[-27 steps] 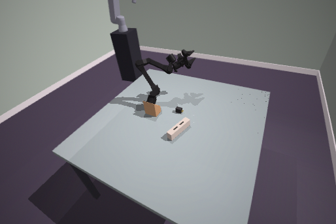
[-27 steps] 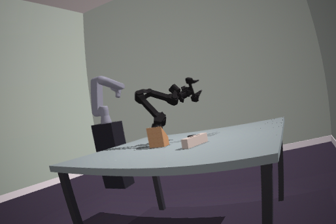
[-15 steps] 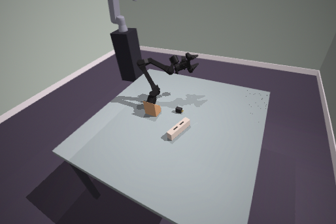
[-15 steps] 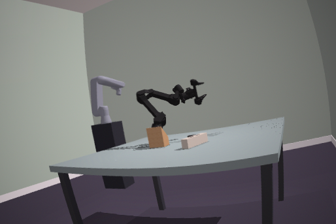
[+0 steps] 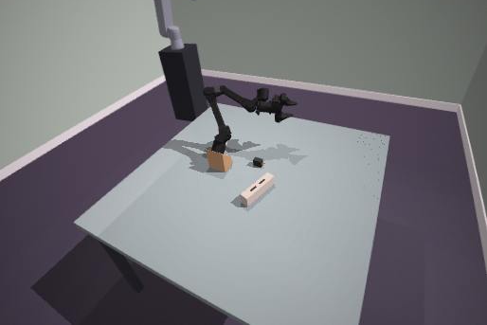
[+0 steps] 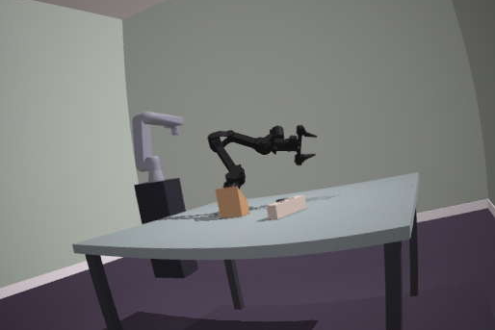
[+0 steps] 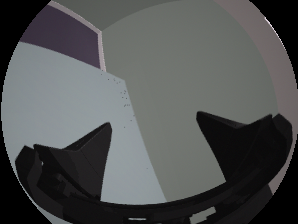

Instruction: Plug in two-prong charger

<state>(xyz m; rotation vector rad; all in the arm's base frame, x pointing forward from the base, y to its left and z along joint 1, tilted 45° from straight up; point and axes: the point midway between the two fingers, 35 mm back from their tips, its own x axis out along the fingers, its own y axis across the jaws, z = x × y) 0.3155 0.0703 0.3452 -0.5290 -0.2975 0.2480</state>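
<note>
Now: the black two-prong charger 24 cm to the right of my gripper tip, 23 cm below it and 14 cm behind it.
</note>
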